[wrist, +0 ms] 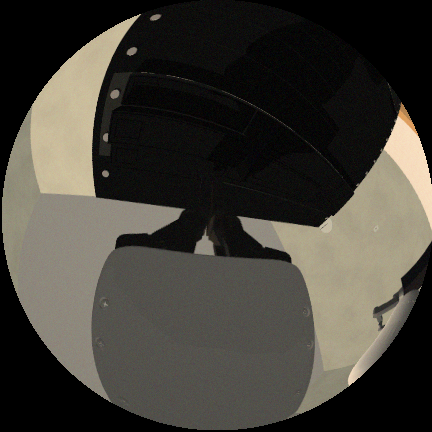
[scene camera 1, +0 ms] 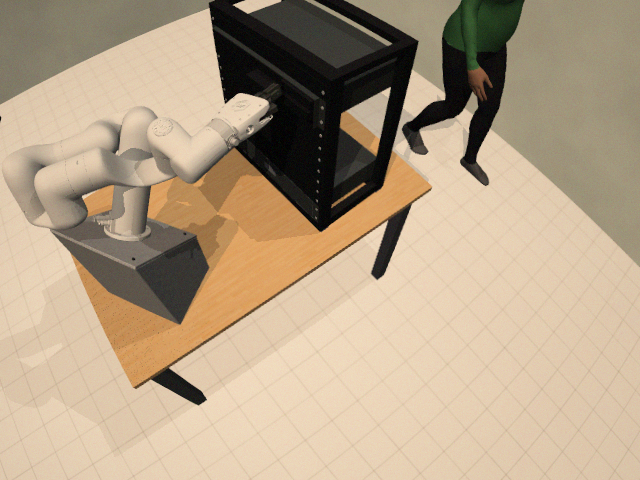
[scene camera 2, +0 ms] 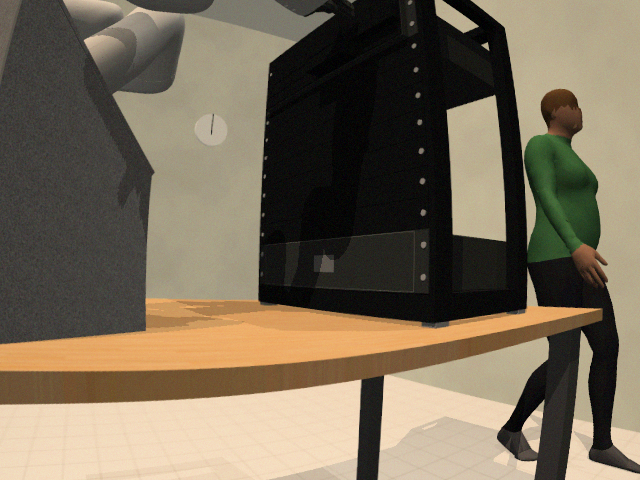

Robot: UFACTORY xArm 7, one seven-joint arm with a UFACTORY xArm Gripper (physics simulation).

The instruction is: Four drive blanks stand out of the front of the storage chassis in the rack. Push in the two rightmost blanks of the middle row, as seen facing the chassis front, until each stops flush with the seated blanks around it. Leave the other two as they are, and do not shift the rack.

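Frame: origin at the arm's base, x down, y right, z back, level; centimetres.
Seen in the pictures: gripper, fingertip midpoint: [wrist: 208,189] [scene camera 1: 278,88] [scene camera 2: 350,13]; arm's base at its link origin: [scene camera 1: 127,231] [scene camera 2: 43,104].
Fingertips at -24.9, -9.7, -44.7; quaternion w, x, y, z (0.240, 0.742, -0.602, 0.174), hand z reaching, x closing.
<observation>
Pixels of each thing's top centre, then the offset from my fingertips to it, as dx, dy, dz. "pt": a spot on its surface instead. Level surfaces: height alone.
- long dark raised part at a spot on its surface: [wrist: 185,99] pt +6.2, +2.8, -4.1
- wooden table at its surface level: dx +52.7
- drawer-like panel at its top centre: [scene camera 2: 326,238] [scene camera 1: 270,159] +39.1, -13.6, +0.2
The black rack [scene camera 1: 329,149] [scene camera 2: 439,206] [wrist: 280,60] stands upright on the table. The storage chassis is high in it; its right mounting ear [scene camera 1: 318,111] [scene camera 2: 408,20] [wrist: 106,122] shows grey against the black. The chassis front is very dark. A long dark raised part [wrist: 185,99] runs along it beside the ear in the wrist view. I cannot tell the single drive blanks apart or how far each stands out. My gripper [scene camera 1: 278,91] [scene camera 2: 350,9] [wrist: 208,189] is shut and empty, its fingertips at the chassis front. Whether they touch a blank is hidden by darkness.
The wooden table [scene camera 1: 248,273] [scene camera 2: 232,356] carries the rack and my grey base block [scene camera 1: 170,273] [scene camera 2: 77,217]. A drawer-like panel [scene camera 2: 367,263] fills the rack bottom. A person in a green top [scene camera 1: 483,25] [scene camera 2: 563,191] stands behind the rack, beyond the table.
</observation>
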